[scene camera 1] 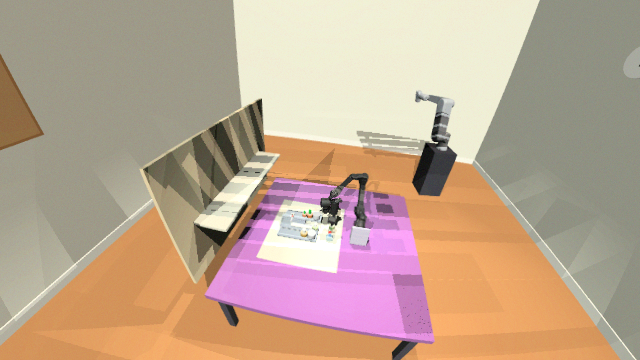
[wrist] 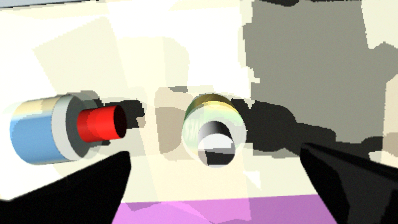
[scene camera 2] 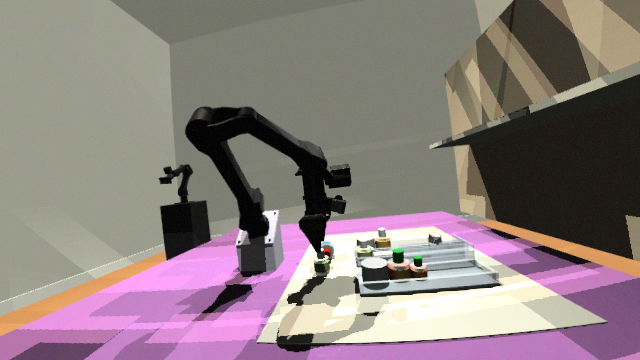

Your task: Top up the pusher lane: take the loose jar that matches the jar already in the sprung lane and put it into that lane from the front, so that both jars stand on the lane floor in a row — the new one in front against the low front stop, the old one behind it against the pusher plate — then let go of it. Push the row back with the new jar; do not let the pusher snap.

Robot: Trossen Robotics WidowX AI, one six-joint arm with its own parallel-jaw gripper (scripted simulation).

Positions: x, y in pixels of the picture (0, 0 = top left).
Scene:
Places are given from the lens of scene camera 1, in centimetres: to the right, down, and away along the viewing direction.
cream mat [scene camera 1: 322, 255]: 2, 51, 145
wall shelf [scene camera 1: 222, 211]: -56, 18, 121
The marked spots on the cream mat and the wall shelf are 71 cm apart.

